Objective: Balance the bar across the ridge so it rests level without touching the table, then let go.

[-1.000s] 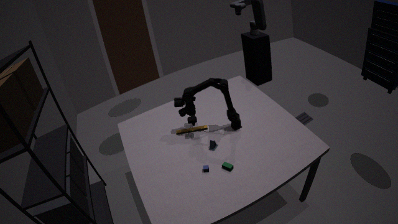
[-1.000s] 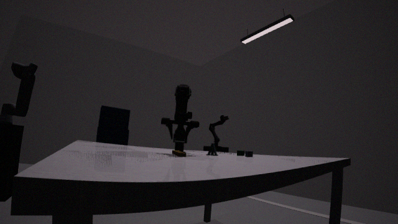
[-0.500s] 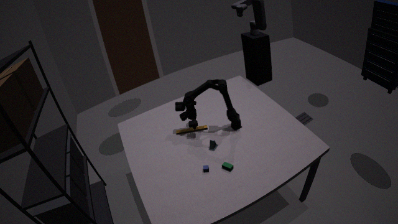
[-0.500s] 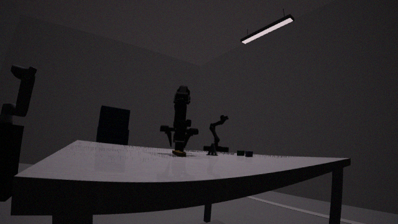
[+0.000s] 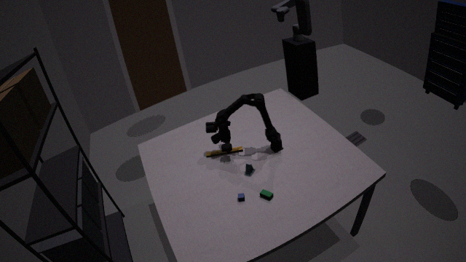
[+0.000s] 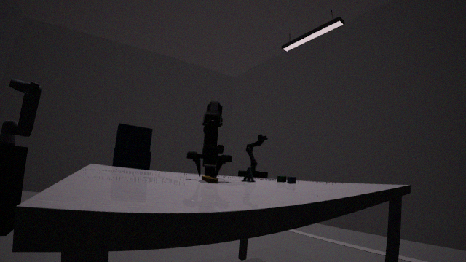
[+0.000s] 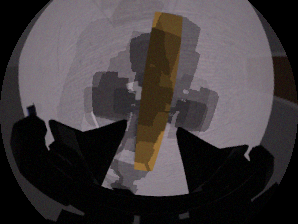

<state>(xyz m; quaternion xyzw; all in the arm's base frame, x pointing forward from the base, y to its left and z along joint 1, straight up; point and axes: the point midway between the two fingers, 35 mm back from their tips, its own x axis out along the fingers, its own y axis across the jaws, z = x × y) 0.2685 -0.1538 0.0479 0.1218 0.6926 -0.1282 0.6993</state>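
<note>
Now: the yellow bar 3 cm ahead of my gripper tip, 1 cm to the right of it and 1 cm below it. The rest, counted from my gripper tip: blue cube 41 cm to the left, 11 cm ahead; green block 47 cm to the left, 2 cm behind.
</note>
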